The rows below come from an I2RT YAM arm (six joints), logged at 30 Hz.
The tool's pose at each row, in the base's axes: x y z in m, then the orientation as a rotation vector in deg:
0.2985 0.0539 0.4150 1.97 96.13 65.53
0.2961 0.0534 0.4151 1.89 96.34 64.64
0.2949 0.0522 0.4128 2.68 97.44 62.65
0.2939 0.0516 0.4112 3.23 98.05 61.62
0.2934 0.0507 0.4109 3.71 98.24 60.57
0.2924 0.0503 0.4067 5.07 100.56 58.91
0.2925 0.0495 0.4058 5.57 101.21 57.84
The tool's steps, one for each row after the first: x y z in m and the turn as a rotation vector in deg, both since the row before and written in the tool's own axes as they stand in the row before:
0.0007 0.0010 -0.0021 0.57 -0.04 -0.55
0.0016 -0.0017 -0.0017 1.96 0.08 -0.48
0.0013 -0.0010 -0.0011 1.09 0.03 -0.15
0.0000 -0.0005 -0.0009 0.91 -0.30 -0.29
0.0033 -0.0026 -0.0009 2.49 1.05 0.37
0.0002 -0.0011 -0.0003 1.11 0.10 -0.17

